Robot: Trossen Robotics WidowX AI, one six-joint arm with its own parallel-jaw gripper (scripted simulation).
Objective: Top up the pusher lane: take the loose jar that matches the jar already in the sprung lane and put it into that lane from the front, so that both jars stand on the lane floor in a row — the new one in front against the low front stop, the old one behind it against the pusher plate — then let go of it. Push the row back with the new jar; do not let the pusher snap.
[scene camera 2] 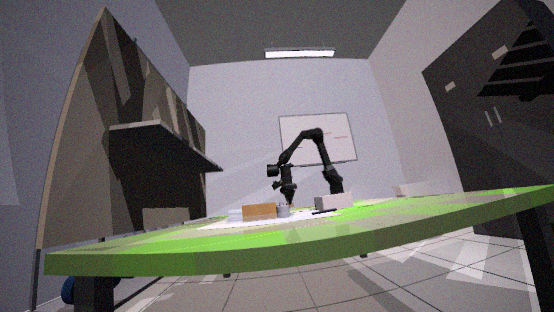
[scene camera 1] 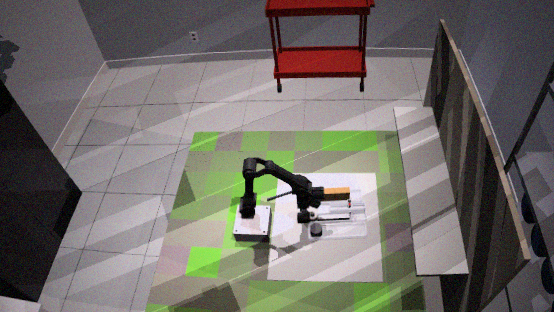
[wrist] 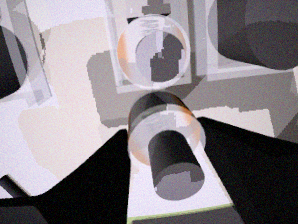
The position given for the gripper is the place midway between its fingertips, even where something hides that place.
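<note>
Gripper (wrist: 162, 130) visible. Clear lane unit (scene camera 1: 358, 212) visible. Wooden panel (scene camera 2: 98, 184), also seen at (scene camera 1: 496, 251).
</note>
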